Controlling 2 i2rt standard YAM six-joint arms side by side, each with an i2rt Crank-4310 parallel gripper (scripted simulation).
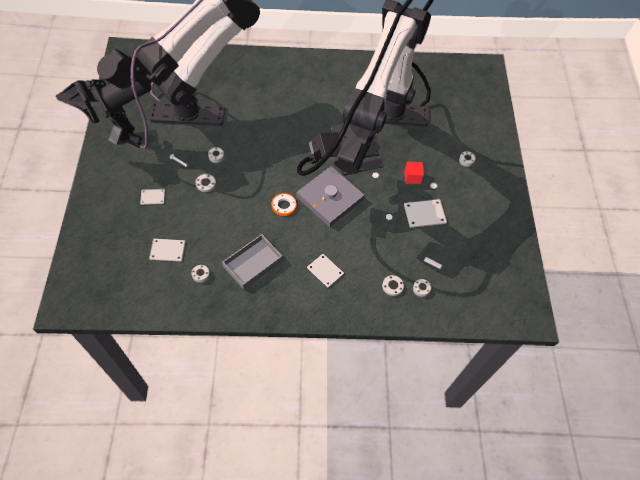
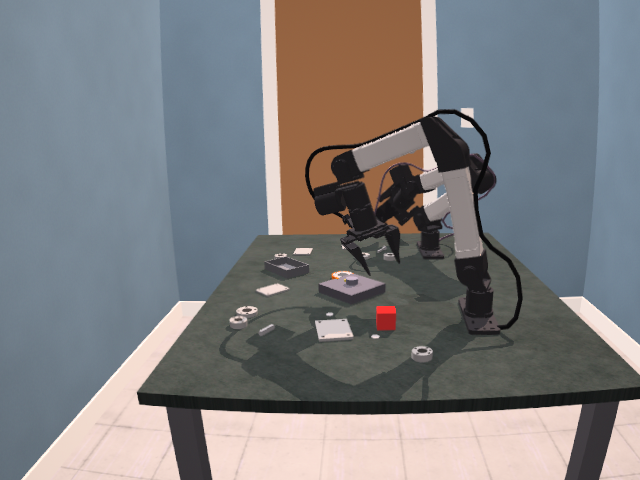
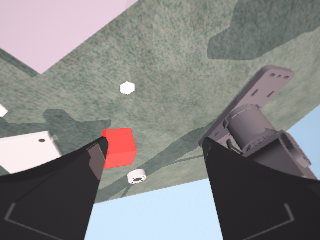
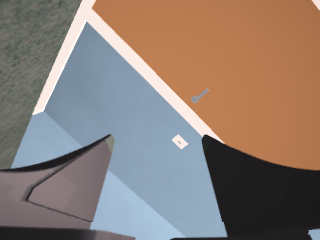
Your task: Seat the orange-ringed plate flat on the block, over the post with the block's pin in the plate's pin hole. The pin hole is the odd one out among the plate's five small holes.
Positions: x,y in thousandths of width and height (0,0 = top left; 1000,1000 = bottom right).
Labels:
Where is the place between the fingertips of my right gripper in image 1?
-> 107,205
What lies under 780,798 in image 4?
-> My right gripper.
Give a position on a grey tray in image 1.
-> At 405,534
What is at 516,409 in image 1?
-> A grey-purple block.

